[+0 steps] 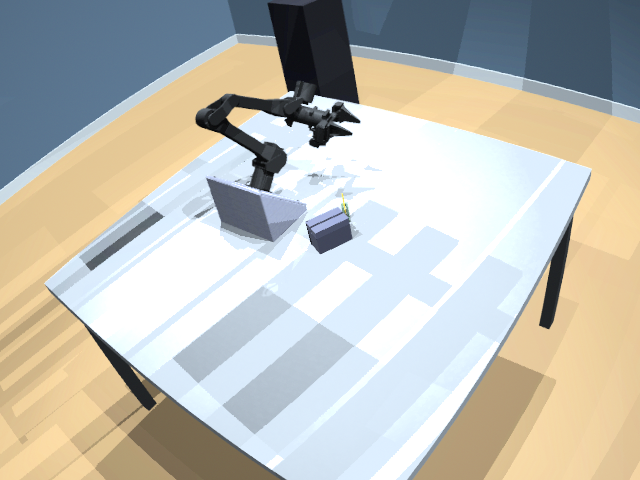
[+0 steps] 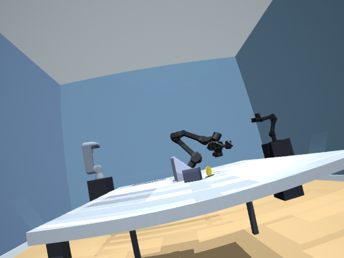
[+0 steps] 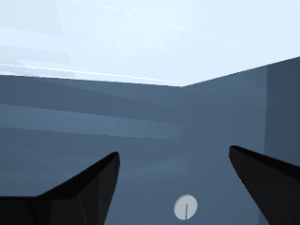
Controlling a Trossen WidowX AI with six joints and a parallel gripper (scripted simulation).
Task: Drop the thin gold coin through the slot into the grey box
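My gripper tip is now 19 cm to the left of the gold coin, 13 cm above it and 9 cm short of it.
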